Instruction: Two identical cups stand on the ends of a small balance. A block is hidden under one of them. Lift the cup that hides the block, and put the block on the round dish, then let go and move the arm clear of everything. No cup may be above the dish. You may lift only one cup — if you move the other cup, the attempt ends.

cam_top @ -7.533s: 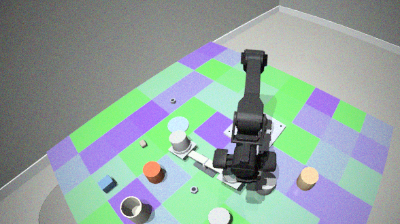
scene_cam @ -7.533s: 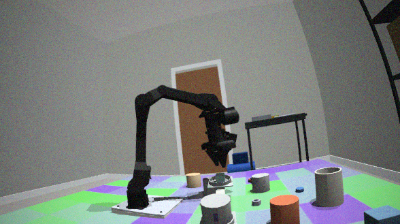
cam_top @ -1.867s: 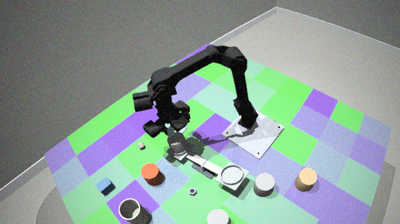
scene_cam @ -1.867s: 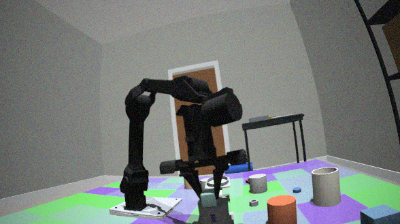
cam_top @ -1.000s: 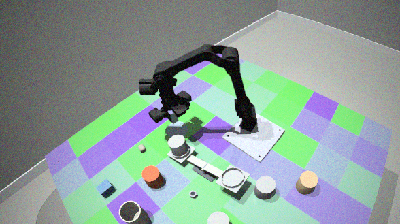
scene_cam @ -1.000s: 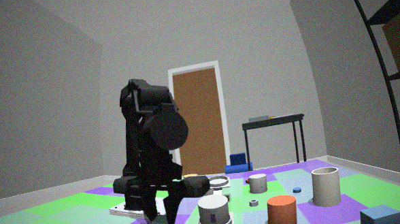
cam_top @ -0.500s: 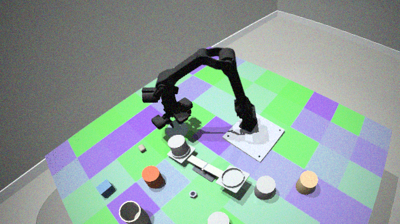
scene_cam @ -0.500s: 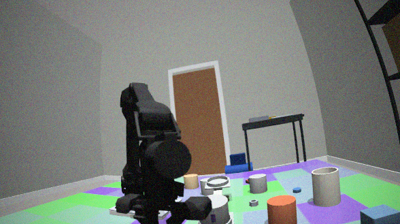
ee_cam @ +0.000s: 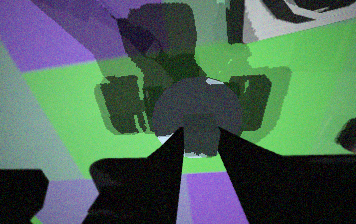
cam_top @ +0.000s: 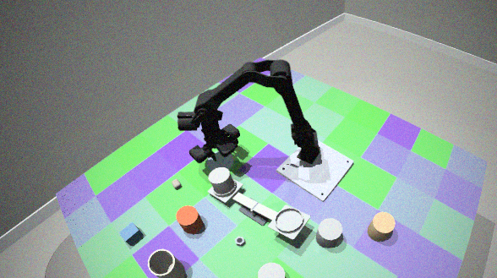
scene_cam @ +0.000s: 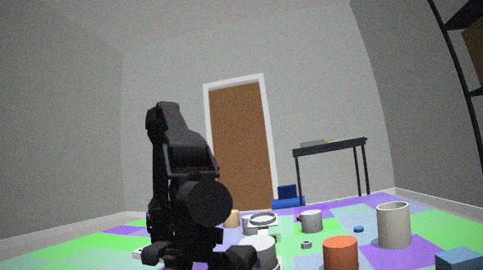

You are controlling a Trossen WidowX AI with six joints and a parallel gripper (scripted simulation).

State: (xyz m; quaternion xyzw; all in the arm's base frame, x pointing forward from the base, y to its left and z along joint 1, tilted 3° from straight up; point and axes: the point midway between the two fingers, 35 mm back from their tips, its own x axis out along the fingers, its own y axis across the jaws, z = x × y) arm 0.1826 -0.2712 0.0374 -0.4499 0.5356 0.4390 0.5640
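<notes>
My gripper tip is right at the pale teal block. Also, from my gripper tip: orange cylinder 27 cm ahead, 10 cm to the left, 2 cm above; pale blue round dish 1 cm below; grey cup 9 cm ahead, 8 cm to the left, 4 cm above.
</notes>
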